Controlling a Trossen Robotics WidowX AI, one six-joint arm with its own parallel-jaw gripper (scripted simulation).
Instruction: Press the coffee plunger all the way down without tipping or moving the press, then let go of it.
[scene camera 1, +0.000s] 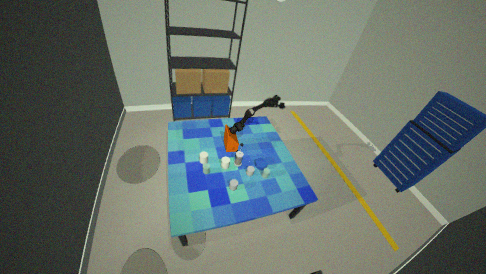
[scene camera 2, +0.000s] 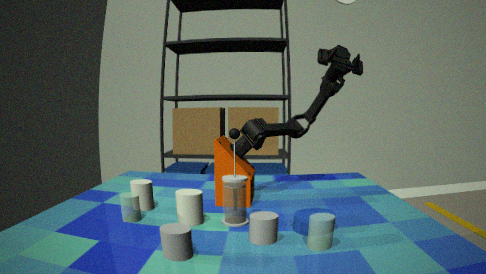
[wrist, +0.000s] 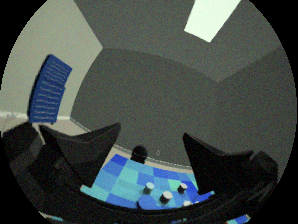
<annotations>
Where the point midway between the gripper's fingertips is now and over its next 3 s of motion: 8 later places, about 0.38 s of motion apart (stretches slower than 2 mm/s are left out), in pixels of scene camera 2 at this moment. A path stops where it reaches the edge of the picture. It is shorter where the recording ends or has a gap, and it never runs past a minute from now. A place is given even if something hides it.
My gripper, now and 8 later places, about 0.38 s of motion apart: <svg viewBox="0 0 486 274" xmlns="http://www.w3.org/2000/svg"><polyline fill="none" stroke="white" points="348,51 328,49 283,62 242,93 233,110 234,124 233,127 233,130 235,132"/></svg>
</annotations>
